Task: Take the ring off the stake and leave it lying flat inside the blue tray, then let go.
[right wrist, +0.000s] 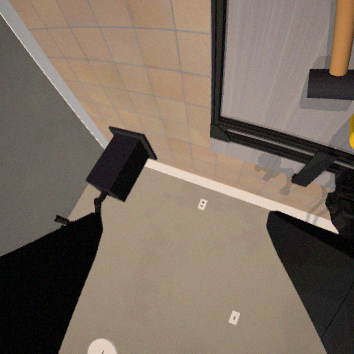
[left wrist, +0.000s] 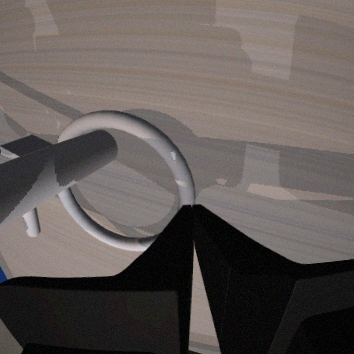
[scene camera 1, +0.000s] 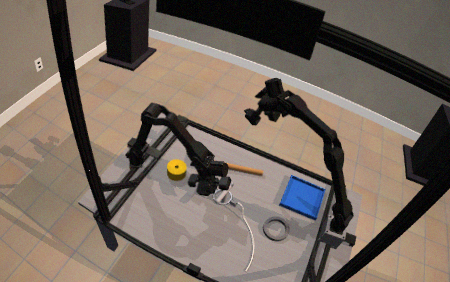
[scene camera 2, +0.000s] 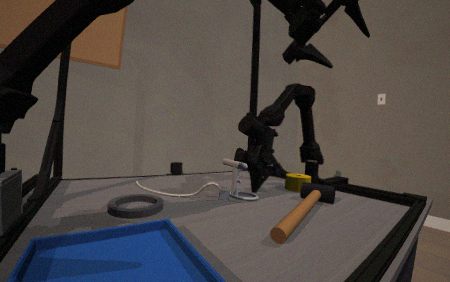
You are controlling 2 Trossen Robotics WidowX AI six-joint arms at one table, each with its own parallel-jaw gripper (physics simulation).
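Places are measured from the left arm's base along level axes (x up, y ahead, z left), in centimetres.
Pixels of known places: left gripper, fingertip midpoint: (left wrist: pixel 191 212) (scene camera 1: pixel 213 192) (scene camera 2: pixel 253 192); right gripper, fingertip midpoint: (right wrist: pixel 186 220) (scene camera 1: pixel 250 104) (scene camera 2: pixel 349 52); left arm's base, origin of the base link: (right wrist: pixel 347 178) (scene camera 1: pixel 136 162) (scene camera 2: pixel 311 176); right arm's base, origin of the base link: (scene camera 1: pixel 336 227).
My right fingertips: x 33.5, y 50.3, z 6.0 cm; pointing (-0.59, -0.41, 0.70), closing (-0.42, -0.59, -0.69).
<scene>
Ahead of a thing's pixels: the offset from my right fingertips to its middle. "*": to the spot under its first point.
A pale grey ring {* dx -33.9, dy -6.2, dz -26.3 cm} (scene camera 1: pixel 230 199) (scene camera 2: pixel 252 197) (left wrist: pixel 168 147) lies flat on the table around the foot of the grey T-shaped stake {dx -33.2, dy -10.2, dz -28.1 cm} (scene camera 1: pixel 222 196) (scene camera 2: pixel 235 179) (left wrist: pixel 53 165). My left gripper (scene camera 1: pixel 212 192) (scene camera 2: pixel 255 190) (left wrist: pixel 191 212) is shut and empty. Its tips come down just outside the ring's rim, touching or nearly touching it. The blue tray {dx -34.3, dy +29.9, dz -25.6 cm} (scene camera 1: pixel 308 182) (scene camera 2: pixel 140 225) sits empty at the table's right. My right gripper (scene camera 1: pixel 252 116) (scene camera 2: pixel 310 60) (right wrist: pixel 186 220) is open and empty, held high above the table's far edge.
A wooden-handled mallet {dx -33.5, dy -4.7, dz -7.2 cm} (scene camera 1: pixel 244 168) (scene camera 2: pixel 296 215) (right wrist: pixel 342 42) lies behind the stake. A yellow cylinder {dx -33.0, dy -30.4, dz -10.6 cm} (scene camera 1: pixel 176 169) (scene camera 2: pixel 298 181) stands to its left. A dark flat ring {dx -34.7, dy +12.9, dz -42.0 cm} (scene camera 1: pixel 267 228) (scene camera 2: pixel 134 208) lies near the tray. A white rope {* dx -35.0, dy +1.5, dz -46.1 cm} (scene camera 1: pixel 252 238) (scene camera 2: pixel 176 194) runs from the stake's base toward the front.
</scene>
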